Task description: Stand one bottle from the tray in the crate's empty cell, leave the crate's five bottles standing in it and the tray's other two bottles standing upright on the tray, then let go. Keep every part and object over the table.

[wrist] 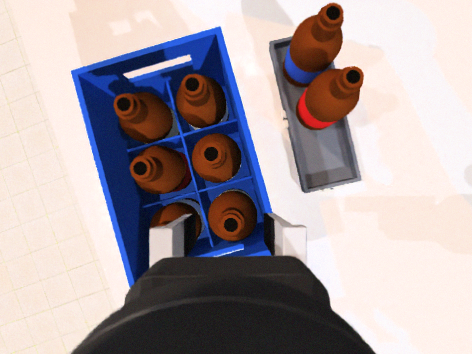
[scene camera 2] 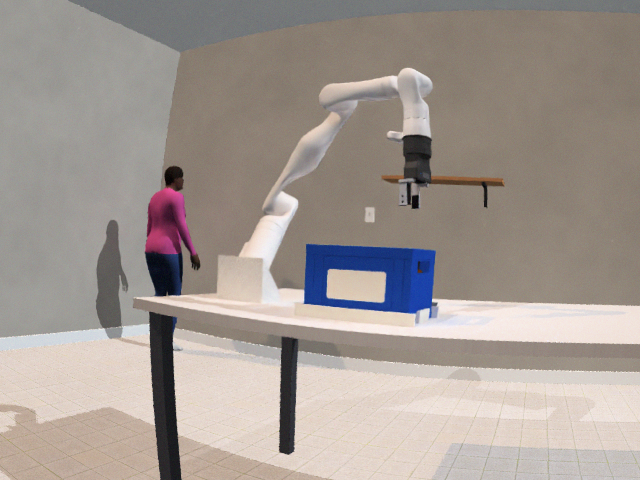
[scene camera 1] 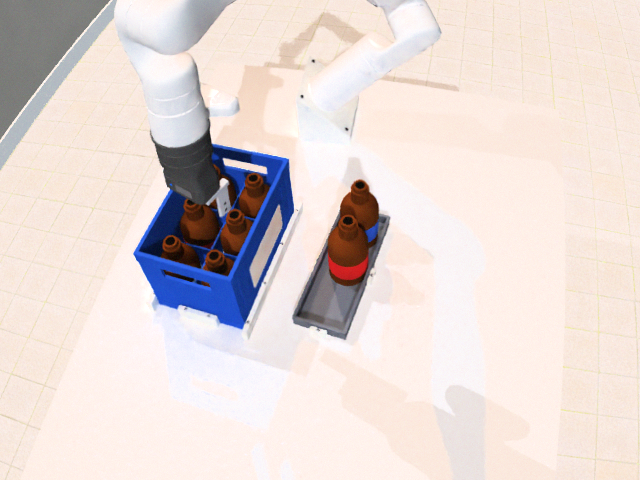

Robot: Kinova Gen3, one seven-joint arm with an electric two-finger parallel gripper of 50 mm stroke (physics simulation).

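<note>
The blue crate stands on the table. Each of its cells holds a brown bottle, and these look upright. The corner-cell bottle stands in the near right cell in scene camera 1. On the grey tray, a blue-labelled bottle and a red-labelled bottle stand upright. My gripper is open and empty, well above the crate. Its left finger partly hides one crate bottle in the wrist view.
White stops sit along the crate's base. The tray lies beside the crate, with a strip of table between them. The arm's base is at the far side. A wall shelf shows behind the gripper.
</note>
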